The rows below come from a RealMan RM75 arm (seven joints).
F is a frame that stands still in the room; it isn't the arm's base.
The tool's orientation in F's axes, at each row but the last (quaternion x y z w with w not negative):
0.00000 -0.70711 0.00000 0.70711
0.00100 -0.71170 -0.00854 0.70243
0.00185 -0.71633 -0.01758 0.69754
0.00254 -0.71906 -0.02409 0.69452
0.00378 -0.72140 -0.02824 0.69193
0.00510 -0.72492 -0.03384 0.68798
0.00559 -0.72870 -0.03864 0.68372
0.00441 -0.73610 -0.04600 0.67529
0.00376 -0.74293 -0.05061 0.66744
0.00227 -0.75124 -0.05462 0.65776
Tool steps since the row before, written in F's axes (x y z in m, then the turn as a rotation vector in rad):
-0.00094 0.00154 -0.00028 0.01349 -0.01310 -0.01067
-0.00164 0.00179 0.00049 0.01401 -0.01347 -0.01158
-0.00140 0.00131 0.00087 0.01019 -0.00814 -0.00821
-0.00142 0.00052 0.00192 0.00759 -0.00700 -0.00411
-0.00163 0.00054 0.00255 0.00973 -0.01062 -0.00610
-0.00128 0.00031 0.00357 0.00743 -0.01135 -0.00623
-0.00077 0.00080 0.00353 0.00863 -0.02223 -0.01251
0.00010 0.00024 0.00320 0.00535 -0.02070 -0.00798
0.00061 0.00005 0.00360 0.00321 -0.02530 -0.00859
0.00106 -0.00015 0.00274 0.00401 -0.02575 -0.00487
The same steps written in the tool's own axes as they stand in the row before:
-0.00028 0.00154 0.00094 -0.01067 -0.01310 -0.01349
0.00049 0.00178 0.00165 -0.01158 -0.01348 -0.01400
0.00087 0.00130 0.00141 -0.00826 -0.00814 -0.01015
0.00195 0.00055 0.00137 -0.00411 -0.00692 -0.00766
0.00259 0.00060 0.00154 -0.00603 -0.01056 -0.00984
0.00361 0.00046 0.00111 -0.00600 -0.01138 -0.00757
0.00352 0.00099 0.00059 -0.01167 -0.02258 -0.00891
0.00315 0.00048 -0.00035 -0.00698 -0.02090 -0.00593
0.00350 0.00038 -0.00098 -0.00702 -0.02566 -0.00407
0.00258 0.00016 -0.00141 -0.00341 -0.02574 -0.00537

